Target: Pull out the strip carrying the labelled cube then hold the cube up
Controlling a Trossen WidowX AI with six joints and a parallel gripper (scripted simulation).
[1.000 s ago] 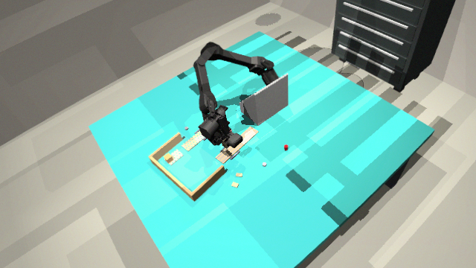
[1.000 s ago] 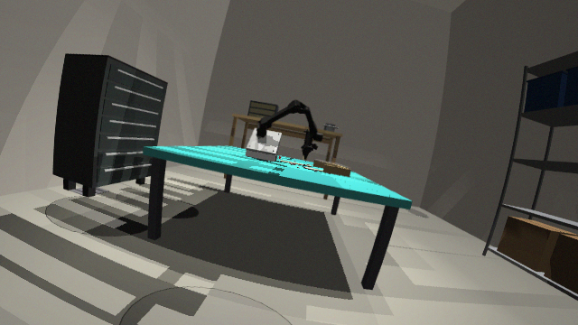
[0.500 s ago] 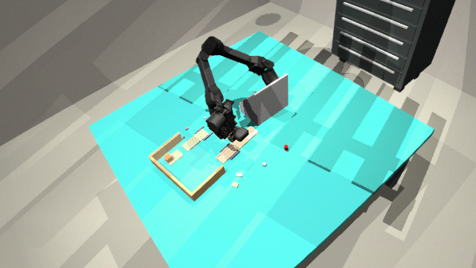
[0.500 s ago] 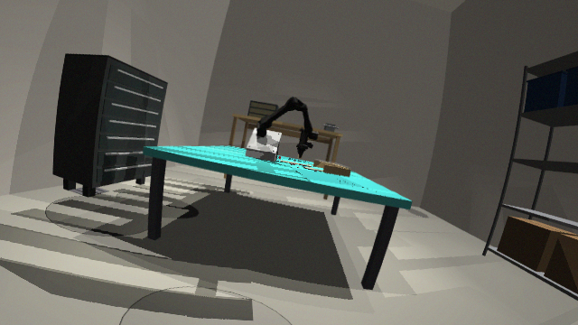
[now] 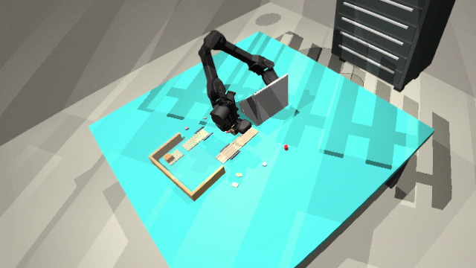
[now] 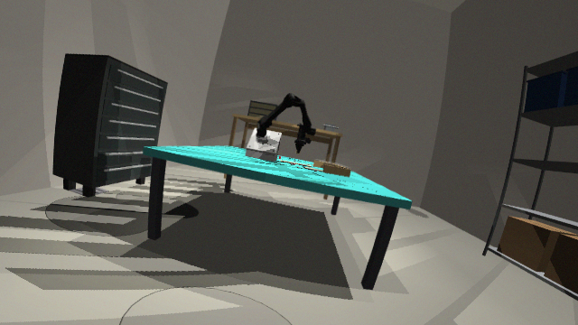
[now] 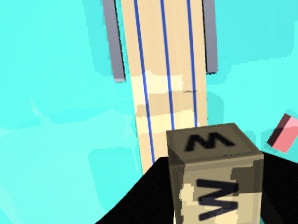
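My gripper tip is 10 mm to the right of the pale strip and 80 mm above it. The rest, counted from my gripper tip: cream cube (10 mm above).
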